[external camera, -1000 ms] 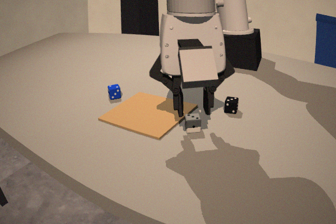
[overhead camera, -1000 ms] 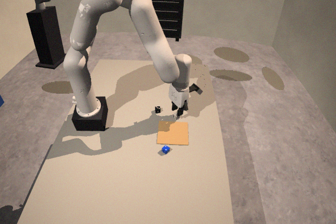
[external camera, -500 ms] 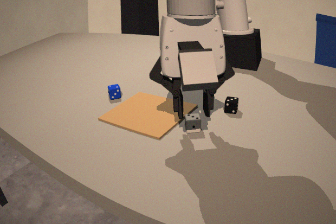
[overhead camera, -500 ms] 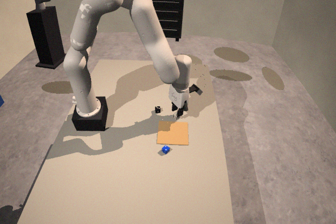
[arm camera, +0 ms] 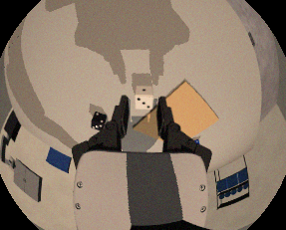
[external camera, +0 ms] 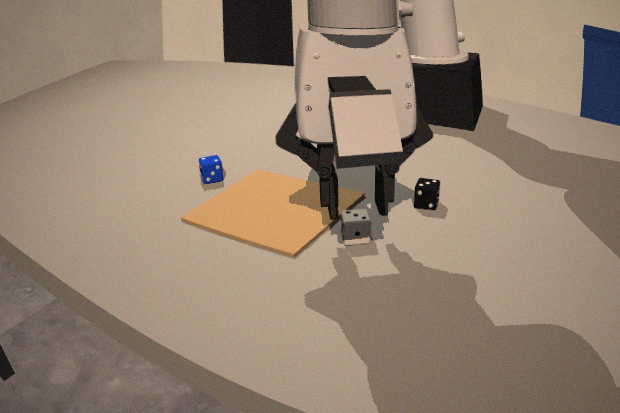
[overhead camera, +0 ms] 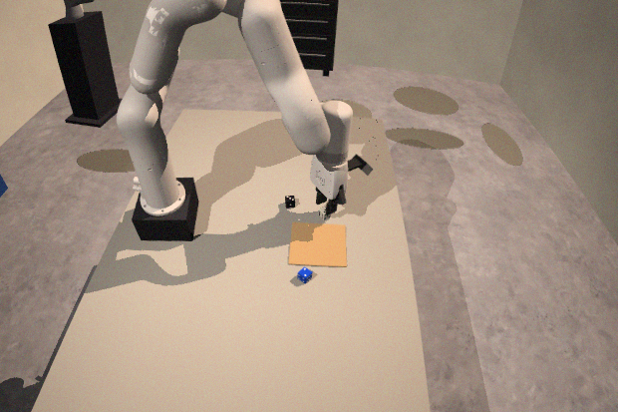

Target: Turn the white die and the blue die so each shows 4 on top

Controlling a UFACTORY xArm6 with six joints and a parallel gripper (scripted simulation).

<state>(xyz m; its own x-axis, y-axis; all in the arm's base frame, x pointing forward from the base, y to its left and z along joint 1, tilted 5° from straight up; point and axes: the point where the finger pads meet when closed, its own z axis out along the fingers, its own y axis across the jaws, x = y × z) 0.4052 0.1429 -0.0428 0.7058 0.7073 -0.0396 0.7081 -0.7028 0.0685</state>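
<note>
The white die lies 40 mm below my hand. The rest, counted from my hand: blue die 220 mm to the right, 40 mm below, 10 mm behind; then orange mat 110 mm to the right, 50 mm below; then black die 100 mm behind, 40 mm below, 20 mm to the left.
</note>
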